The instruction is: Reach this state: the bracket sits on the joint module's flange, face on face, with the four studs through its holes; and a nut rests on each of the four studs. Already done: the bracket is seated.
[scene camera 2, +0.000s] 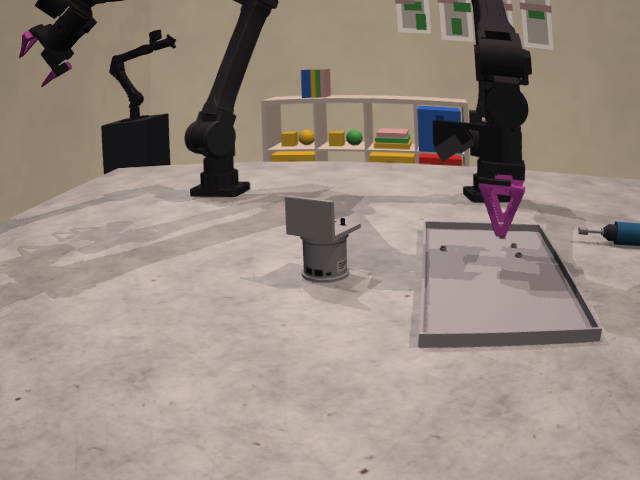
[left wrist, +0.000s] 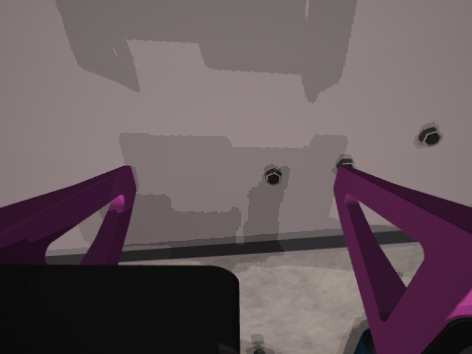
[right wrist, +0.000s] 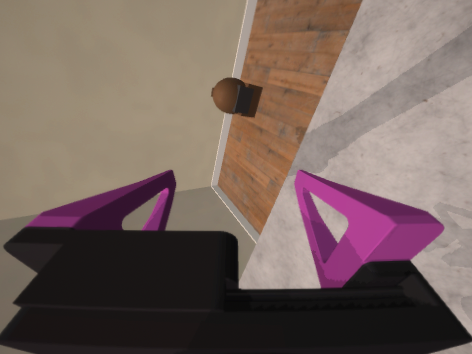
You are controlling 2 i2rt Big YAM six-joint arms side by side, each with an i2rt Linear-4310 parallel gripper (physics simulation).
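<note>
The grey bracket sits on the joint module, upright plate toward the camera; one dark stud shows, and the plate hides most of the flange. In the tray lie a nut at the left, a second nut and a third nut. Another nut shows at the right of the left wrist view. My left gripper is open above the tray, one fingertip overlapping the second nut in its wrist view. My right gripper is open and empty, raised high.
A blue-handled tool lies right of the tray, its metal tip toward the tray. The bases of the right arm and the left arm stand at the back of the table. A shelf unit stands behind the table.
</note>
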